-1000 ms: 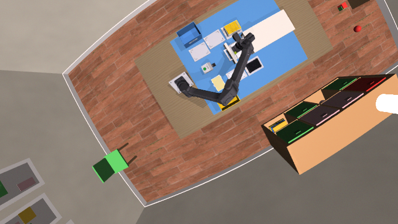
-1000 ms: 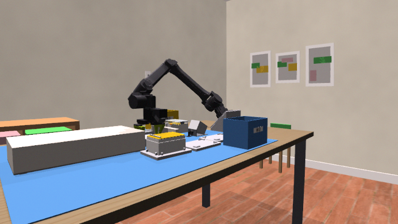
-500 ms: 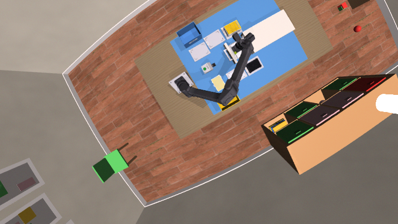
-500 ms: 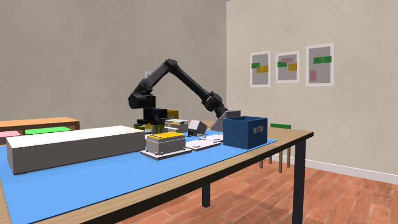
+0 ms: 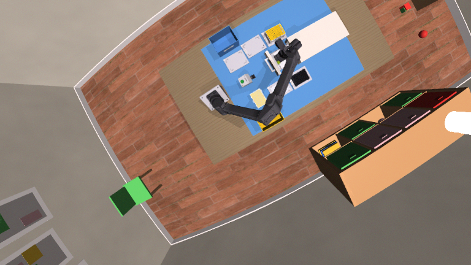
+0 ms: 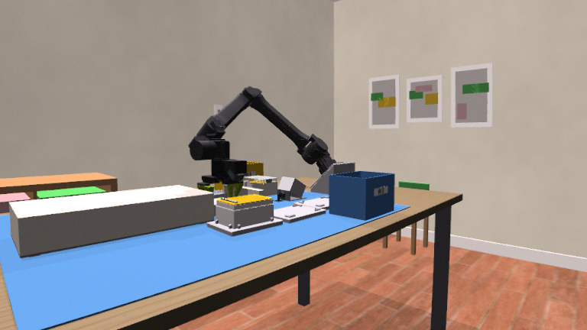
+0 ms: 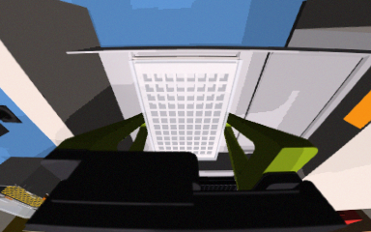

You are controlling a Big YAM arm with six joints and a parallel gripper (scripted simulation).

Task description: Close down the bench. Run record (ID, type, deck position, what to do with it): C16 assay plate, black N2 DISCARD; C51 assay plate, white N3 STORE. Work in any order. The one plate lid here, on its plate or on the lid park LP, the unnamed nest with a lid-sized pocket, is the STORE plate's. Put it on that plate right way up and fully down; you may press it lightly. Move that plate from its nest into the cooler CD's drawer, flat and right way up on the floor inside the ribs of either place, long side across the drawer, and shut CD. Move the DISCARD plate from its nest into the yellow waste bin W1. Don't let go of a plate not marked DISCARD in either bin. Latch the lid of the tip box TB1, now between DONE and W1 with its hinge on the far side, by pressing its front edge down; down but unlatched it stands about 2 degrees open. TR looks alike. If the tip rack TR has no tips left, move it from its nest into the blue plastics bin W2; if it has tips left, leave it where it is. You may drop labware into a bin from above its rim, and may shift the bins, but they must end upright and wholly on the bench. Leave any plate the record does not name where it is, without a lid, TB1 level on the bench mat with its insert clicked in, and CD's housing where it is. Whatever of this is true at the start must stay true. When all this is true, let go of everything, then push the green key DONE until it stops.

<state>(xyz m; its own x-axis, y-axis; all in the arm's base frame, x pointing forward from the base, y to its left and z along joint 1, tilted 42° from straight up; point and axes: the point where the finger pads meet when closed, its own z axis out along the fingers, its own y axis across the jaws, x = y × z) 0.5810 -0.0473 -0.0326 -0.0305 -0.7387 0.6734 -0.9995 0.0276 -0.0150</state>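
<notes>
Right now the plate lid is right at my hand. From my hand the other things lie so: white cooler CD 170 mm ahead, 10 mm to the right, 10 mm above; then drawer 40 mm ahead; then white plate right at my hand.
</notes>
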